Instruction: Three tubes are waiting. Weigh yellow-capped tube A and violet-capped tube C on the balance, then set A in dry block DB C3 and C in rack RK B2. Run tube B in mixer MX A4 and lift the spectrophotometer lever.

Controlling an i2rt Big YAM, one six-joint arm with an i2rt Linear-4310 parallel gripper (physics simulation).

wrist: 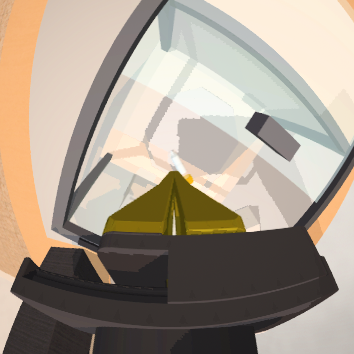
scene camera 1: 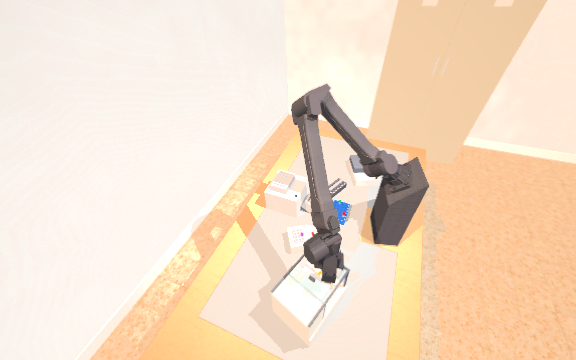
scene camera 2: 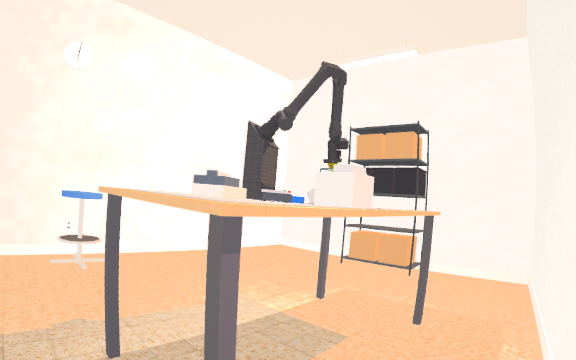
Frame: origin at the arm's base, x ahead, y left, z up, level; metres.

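Where they show: gripper, fingertip midpoint: point(wrist: 173, 178); arm's base at its link origin: point(scene camera 1: 401, 178) point(scene camera 2: 263, 134).
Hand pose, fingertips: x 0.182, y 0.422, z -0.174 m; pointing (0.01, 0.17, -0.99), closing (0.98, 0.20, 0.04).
Observation:
Each offset is from my fingertips to the top centre of the thing. "pt": to the spot under its first point.
My gripper point(scene camera 1: 328, 278) point(scene camera 2: 331, 167) point(wrist: 173, 178) is shut and empty, pointing down over the glass-walled balance {dx +0.024, dy +0.014, dz +0.048 m} point(scene camera 1: 295, 302) point(wrist: 80, 150). Yellow-capped tube A {dx +0.017, dy -0.025, dz -0.079 m} point(wrist: 177, 162) shows through the glass, lying tilted in view just beyond the fingertips; its yellow cap {pt dx +0.025, dy -0.036, dz -0.080 m} point(scene camera 1: 320, 273) point(wrist: 188, 178) also shows in scene camera 1. A dark handle {pt dx +0.035, dy +0.051, dz +0.048 m} point(scene camera 1: 312, 278) point(wrist: 274, 136) sits on the glass. A violet cap {dx +0.161, dy -0.189, dz -0.088 m} point(scene camera 1: 302, 234) stands in a white block with holes {dx +0.155, dy -0.203, dz -0.105 m} point(scene camera 1: 292, 243). A blue rack {dx +0.042, dy -0.432, dz -0.144 m} point(scene camera 1: 342, 218) point(scene camera 2: 297, 199) holds a green cap {dx +0.052, dy -0.480, dz -0.121 m} point(scene camera 1: 340, 201) and a red cap {dx +0.013, dy -0.404, dz -0.121 m} point(scene camera 1: 344, 214). Tube bodies there are too small to tell.
A white instrument {dx +0.288, dy -0.414, dz -0.005 m} point(scene camera 1: 283, 200) point(scene camera 2: 335, 189) with a gridded top stands behind the white block. A dark slotted strip {dx +0.105, dy -0.597, dz -0.127 m} point(scene camera 1: 338, 188) lies near the blue rack. A low device with a grey top {dx -0.020, dy -0.787, dz -0.073 m} point(scene camera 1: 356, 164) point(scene camera 2: 216, 180) stands near the dark arm pedestal point(scene camera 1: 400, 215) point(scene camera 2: 260, 165).

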